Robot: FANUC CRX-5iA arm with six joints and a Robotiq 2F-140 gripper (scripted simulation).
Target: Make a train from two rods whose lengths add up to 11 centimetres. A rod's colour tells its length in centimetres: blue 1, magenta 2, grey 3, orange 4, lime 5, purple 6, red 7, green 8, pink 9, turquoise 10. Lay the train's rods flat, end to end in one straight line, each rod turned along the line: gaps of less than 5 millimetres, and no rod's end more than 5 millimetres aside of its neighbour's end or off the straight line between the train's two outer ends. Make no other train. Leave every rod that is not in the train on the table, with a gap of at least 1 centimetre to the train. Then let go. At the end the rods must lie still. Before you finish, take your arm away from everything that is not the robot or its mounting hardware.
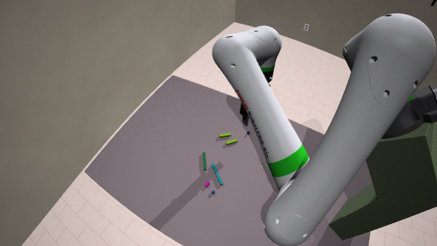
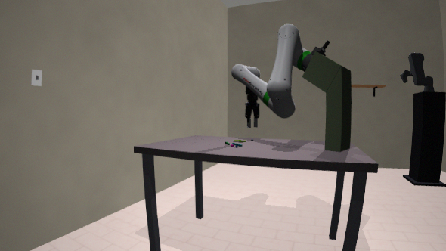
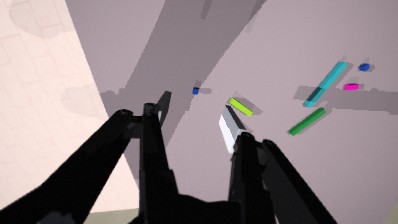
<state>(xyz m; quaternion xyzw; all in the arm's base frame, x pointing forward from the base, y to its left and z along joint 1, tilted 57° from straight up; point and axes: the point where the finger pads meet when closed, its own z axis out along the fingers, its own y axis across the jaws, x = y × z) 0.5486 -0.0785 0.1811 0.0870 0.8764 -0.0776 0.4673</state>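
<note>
Right now the turquoise rod is 2 cm ahead of my hand, 25 cm to the left of it and 12 cm below it. From my hand the other things lie so: magenta rod (3 cm ahead, 31 cm to the left, 12 cm below); green rod (10 cm ahead, 22 cm to the left, 12 cm below).
</note>
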